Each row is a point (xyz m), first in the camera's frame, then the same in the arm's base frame.
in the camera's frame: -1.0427 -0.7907 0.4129
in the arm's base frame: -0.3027 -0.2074 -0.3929
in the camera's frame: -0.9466 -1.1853 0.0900
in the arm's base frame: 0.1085 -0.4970 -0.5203
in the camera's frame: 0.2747 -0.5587 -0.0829
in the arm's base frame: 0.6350 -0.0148 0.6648
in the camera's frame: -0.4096 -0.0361 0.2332
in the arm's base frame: -0.0445 0.4757 0.2920
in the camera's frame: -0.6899 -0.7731 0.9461
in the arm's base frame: -0.6288 -0.3962 0.1239
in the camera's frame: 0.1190 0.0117 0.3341
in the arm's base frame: 0.0774 0.4209 0.8155
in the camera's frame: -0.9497 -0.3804 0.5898
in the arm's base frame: -0.5096 0.1155 -0.1455
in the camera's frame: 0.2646 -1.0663 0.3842
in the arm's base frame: 0.3302 -0.6324 0.7046
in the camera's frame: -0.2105 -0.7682 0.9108
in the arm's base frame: -0.3981 -0.4445 0.5428
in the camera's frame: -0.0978 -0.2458 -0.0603
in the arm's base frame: 0.3906 0.3236 0.4139
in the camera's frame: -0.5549 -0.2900 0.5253
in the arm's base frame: -0.3072 0.1680 0.2074
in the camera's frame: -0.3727 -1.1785 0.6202
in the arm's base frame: -0.1200 -0.7244 0.1915
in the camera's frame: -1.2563 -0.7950 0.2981
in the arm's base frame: -0.2901 -0.1490 -0.6280
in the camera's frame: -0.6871 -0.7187 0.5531
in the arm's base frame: -0.2932 -0.2281 -0.0046
